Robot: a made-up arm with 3 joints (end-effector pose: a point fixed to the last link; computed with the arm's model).
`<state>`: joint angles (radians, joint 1 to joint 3).
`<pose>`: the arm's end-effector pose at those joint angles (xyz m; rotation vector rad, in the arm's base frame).
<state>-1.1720 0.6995 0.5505</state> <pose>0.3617 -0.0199 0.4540 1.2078 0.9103 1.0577</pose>
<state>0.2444 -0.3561 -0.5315</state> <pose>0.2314 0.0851 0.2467 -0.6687 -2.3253 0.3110</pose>
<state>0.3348 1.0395 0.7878</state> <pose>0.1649 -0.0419 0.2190 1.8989 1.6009 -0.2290</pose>
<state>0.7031 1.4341 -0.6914</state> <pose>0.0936 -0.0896 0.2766 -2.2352 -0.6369 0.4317</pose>
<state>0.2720 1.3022 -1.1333</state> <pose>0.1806 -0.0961 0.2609 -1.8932 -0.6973 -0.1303</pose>
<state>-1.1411 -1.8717 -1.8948</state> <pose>0.2915 0.1800 0.3364 0.6656 1.7328 -2.2100</pose>
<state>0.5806 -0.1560 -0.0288</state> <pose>0.1551 0.0594 0.2234 -0.9393 -2.3733 0.1270</pose>
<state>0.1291 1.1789 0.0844</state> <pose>0.2025 -0.0533 0.2513 2.6074 1.5831 0.0183</pose>
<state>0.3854 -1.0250 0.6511</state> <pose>0.1288 0.1147 0.2311 0.1010 -2.8884 -0.9921</pose>
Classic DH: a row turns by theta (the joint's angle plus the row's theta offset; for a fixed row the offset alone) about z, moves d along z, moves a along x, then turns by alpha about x. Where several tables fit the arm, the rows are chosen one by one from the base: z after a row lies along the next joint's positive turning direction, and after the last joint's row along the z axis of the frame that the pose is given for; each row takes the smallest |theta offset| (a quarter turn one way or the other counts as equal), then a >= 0, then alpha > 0; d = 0 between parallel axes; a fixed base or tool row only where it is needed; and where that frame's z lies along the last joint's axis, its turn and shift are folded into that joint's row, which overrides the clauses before.
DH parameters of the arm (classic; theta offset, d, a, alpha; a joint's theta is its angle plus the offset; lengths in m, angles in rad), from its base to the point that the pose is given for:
base (fixed): 0.0393 0.4317 0.1483 -1.531
joint 1: 0 0.0242 0.0258 -1.6106
joint 2: 0.0393 0.1927 0.127 -1.5708
joint 3: 0.0501 -0.0194 -0.0269 1.7163
tool (fixed): -2.2505 -0.0236 0 0

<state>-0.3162 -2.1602 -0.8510</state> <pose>0.1428 0.1285 0.2670 -1.3830 2.3521 -1.4046</pose>
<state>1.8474 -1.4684 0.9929</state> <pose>-0.0622 0.1068 0.4705 -0.4308 -1.4023 -1.1458</pose>
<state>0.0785 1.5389 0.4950</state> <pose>0.1775 -0.0608 0.2433 2.4087 0.9862 -0.1465</pose>
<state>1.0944 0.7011 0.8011</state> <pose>0.0235 -0.0255 0.2482 1.7720 2.4466 -0.7527</pose>
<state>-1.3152 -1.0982 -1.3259</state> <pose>0.3227 0.1602 0.4744 0.7433 2.4640 -1.0292</pose>
